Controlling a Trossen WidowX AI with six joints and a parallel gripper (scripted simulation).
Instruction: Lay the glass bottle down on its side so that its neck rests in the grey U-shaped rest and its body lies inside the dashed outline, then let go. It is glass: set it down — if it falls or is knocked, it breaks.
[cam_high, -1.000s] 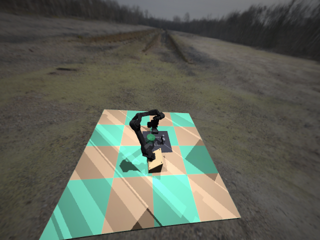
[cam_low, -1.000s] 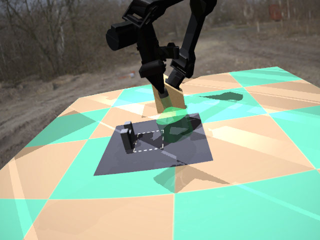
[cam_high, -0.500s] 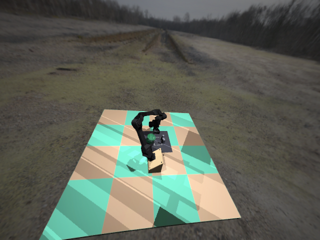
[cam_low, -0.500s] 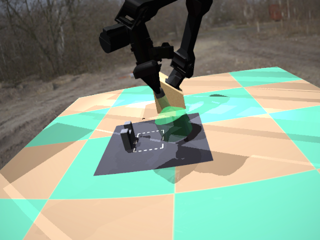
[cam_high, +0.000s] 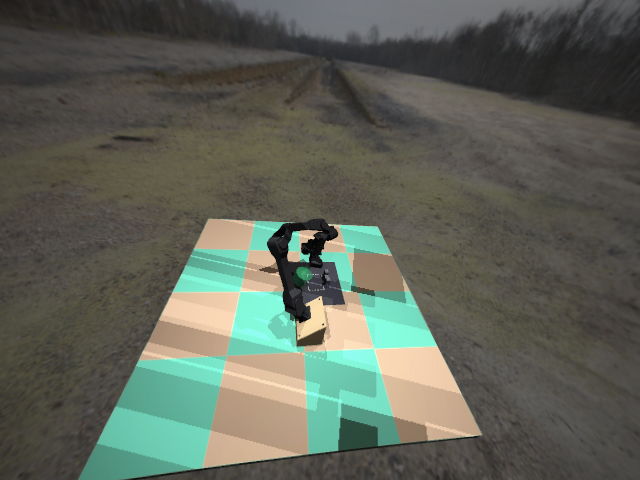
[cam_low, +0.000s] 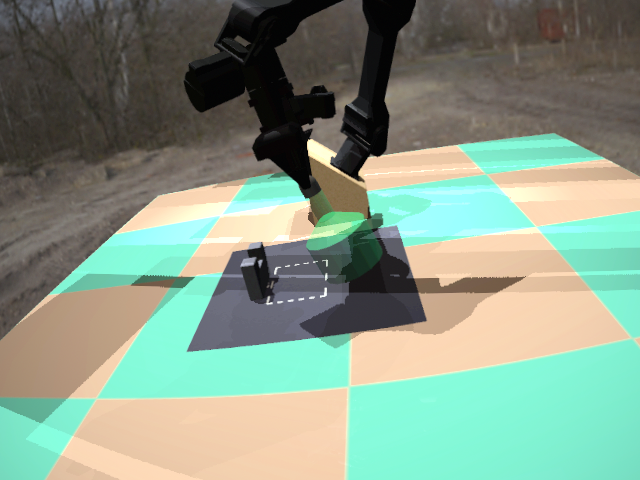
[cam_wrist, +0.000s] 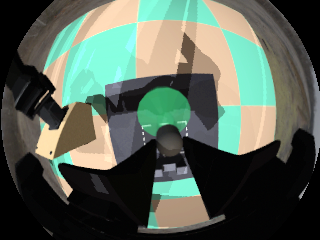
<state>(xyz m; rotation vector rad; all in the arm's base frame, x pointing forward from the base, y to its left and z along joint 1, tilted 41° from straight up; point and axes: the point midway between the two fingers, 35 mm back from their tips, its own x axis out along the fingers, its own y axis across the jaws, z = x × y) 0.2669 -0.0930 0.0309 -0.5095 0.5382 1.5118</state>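
Right now my gripper tip is 50 mm above the green glass bottle and 20 mm to the right of it. The rest, counted from my gripper tip: dark mat (150 mm below, 30 mm to the right).
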